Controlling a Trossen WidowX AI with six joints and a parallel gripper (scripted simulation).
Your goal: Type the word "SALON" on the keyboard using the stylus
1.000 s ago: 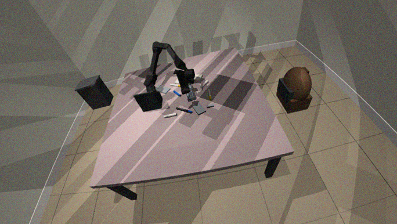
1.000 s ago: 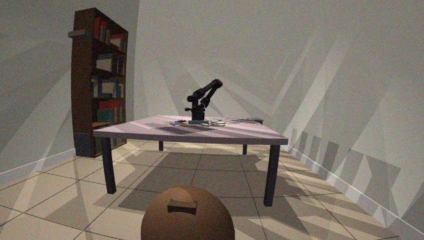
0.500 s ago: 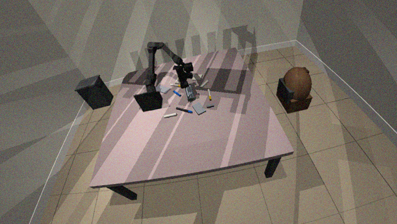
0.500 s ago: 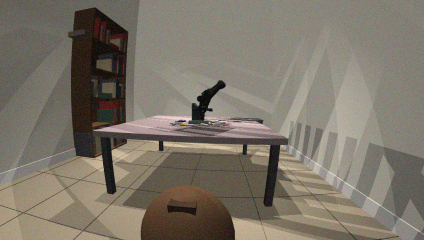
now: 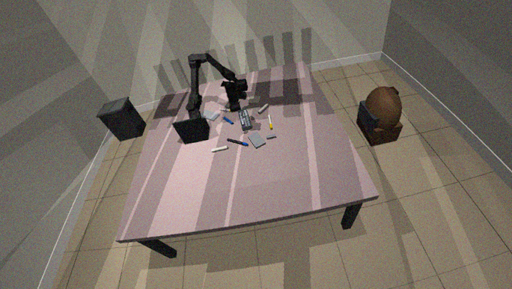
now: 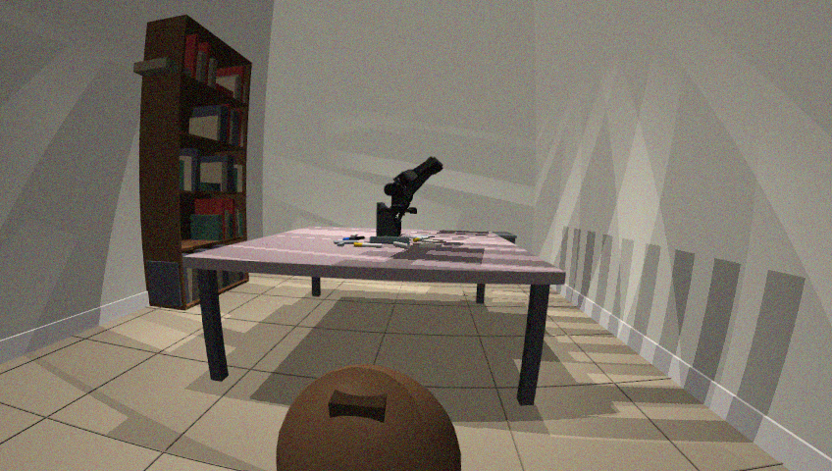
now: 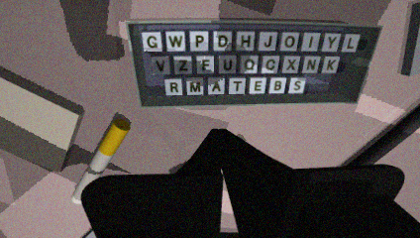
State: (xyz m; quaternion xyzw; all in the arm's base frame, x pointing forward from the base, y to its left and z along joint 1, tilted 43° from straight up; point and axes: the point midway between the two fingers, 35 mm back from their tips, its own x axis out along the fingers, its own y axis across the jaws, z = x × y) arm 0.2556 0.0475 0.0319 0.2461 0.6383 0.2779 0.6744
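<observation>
Now: the blue stylus 9 cm behind my gripper tip, 6 cm below it and 3 cm to the left of it. Round my gripper tip: white notepad 17 cm to the left, 6 cm below, 3 cm behind; then stylus tip 11 cm behind, 6 cm below, 5 cm to the left; then small grey block 23 cm to the right, 17 cm ahead, 6 cm below.
</observation>
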